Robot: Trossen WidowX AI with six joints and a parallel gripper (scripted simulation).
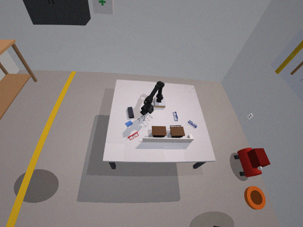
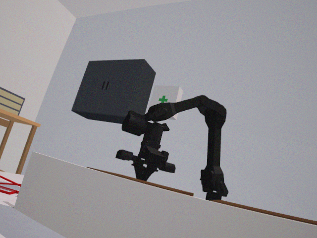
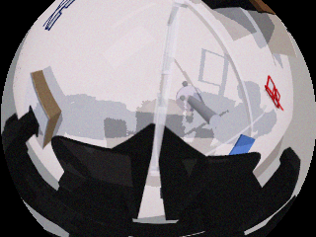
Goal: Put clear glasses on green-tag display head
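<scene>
Now: the grey piece 5 cm below my gripper tip, 5 cm ahead of it and 2 cm to the right of it. From my gripper tip the other things lie so: black case (20 cm to the right, 6 cm below, 4 cm behind); blue cloth (21 cm to the right, 12 cm ahead, 7 cm below); display head (23 cm ahead, 14 cm to the left, 2 cm below).
</scene>
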